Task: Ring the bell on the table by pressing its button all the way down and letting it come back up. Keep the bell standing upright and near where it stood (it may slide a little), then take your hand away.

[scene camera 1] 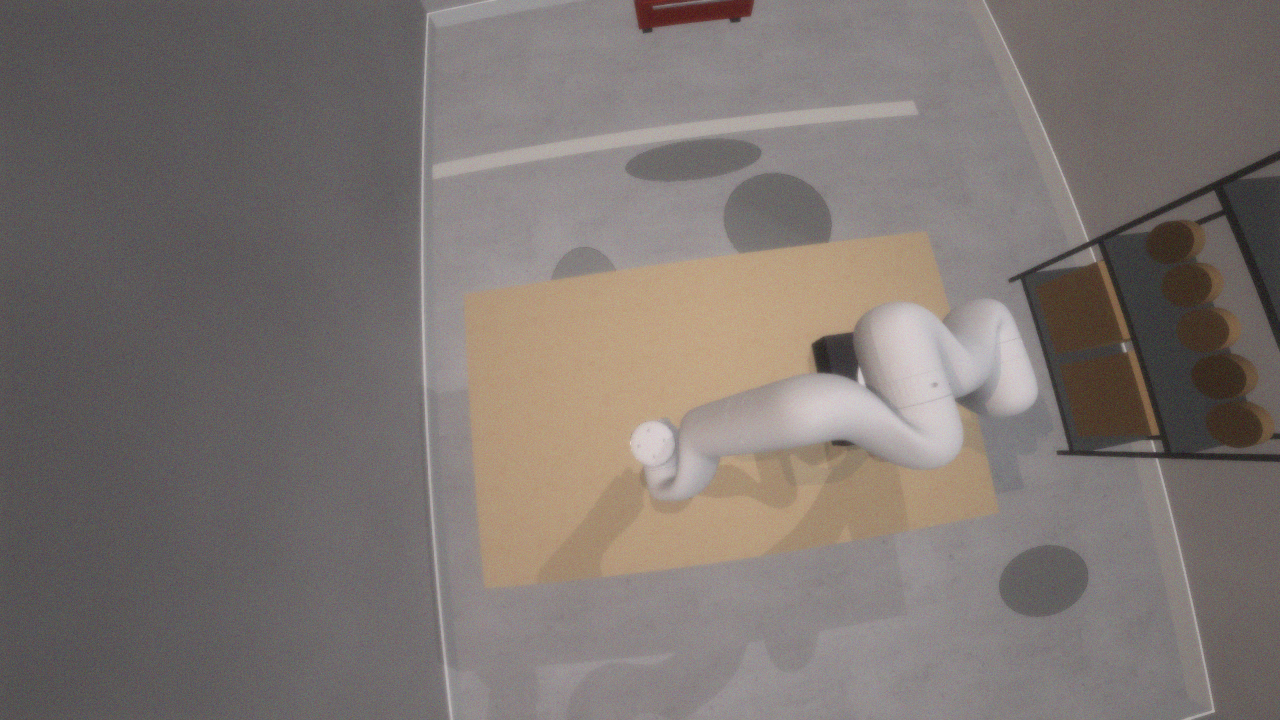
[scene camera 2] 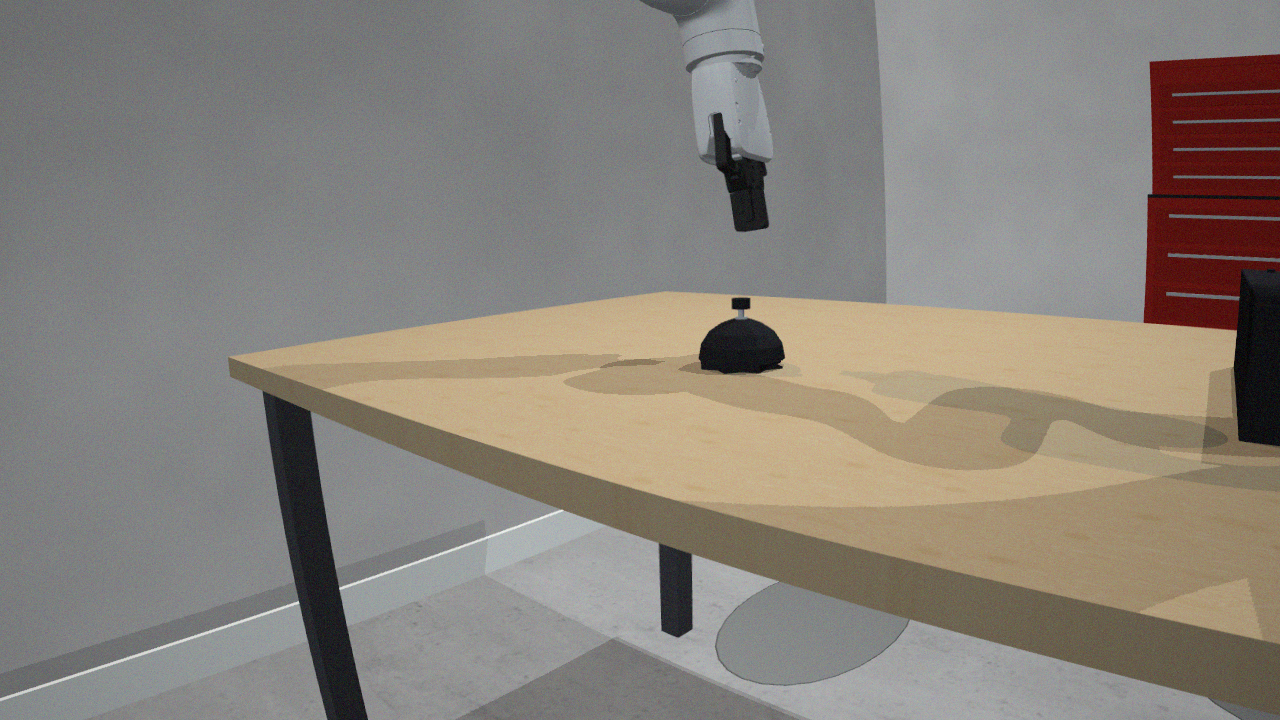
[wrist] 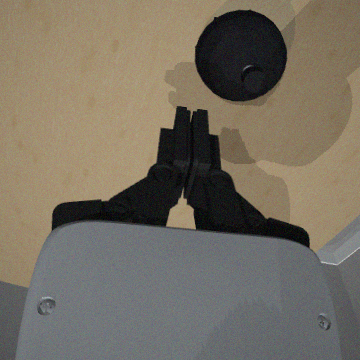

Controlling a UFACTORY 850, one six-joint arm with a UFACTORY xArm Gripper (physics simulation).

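A black dome-shaped bell [scene camera 2: 741, 347] [wrist: 235, 50] stands upright on the wooden table [scene camera 1: 554, 358] [scene camera 2: 501, 429]. Its small black button [scene camera 2: 740, 303] [wrist: 253, 79] is up, with a short light stem showing under it in scene camera 2. My gripper [scene camera 2: 751, 229] [wrist: 187, 127] is shut and empty. Its fingertips hang above the bell, apart from the button, with a clear gap in scene camera 2. In the wrist view the bell lies ahead of the fingertips and a little to the right. The bell does not show in scene camera 1, where the arm is over that part of the table.
The white arm [scene camera 1: 778, 416] reaches across the table from a black base block [scene camera 1: 834, 355] [scene camera 2: 1260, 358]. A red drawer cabinet [scene camera 1: 693, 12] [scene camera 2: 1208, 192] stands beyond the table. A shelf rack [scene camera 1: 1047, 362] with boxes and round containers is on the right in scene camera 1.
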